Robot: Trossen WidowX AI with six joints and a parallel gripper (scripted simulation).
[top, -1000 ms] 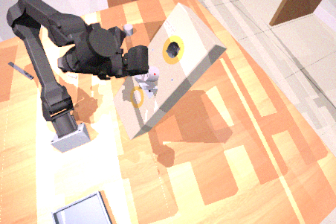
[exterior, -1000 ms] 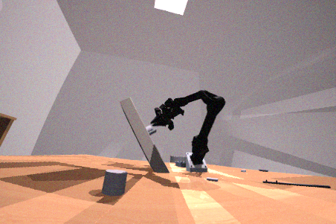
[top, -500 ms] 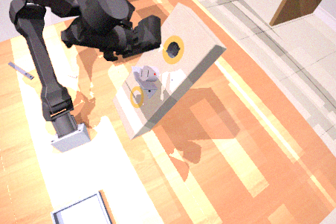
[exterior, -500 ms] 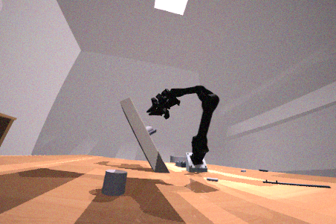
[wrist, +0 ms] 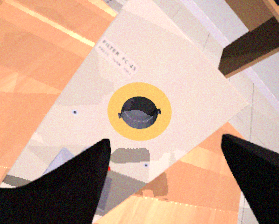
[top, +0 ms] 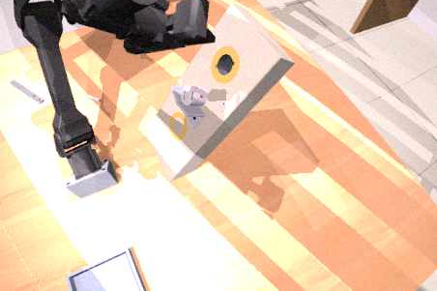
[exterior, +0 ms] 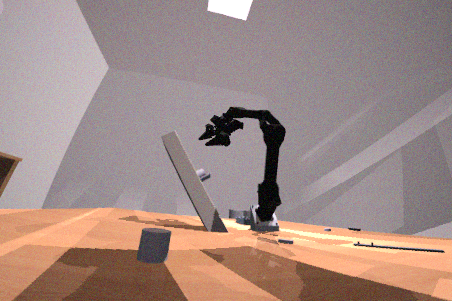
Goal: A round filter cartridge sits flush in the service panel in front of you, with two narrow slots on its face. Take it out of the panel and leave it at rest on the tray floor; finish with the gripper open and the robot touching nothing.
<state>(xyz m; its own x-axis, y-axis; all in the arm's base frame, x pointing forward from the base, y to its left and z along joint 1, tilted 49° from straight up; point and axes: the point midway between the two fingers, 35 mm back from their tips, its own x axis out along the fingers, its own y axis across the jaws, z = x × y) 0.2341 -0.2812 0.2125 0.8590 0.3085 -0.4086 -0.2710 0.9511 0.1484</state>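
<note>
The pale round filter cartridge is 10 mm behind my gripper tip and 150 mm below it. Round my gripper tip: small pale pin (220 mm behind, 290 mm to the left, 350 mm below); then grey tray (390 mm behind, 240 mm to the right, 350 mm below).
</note>
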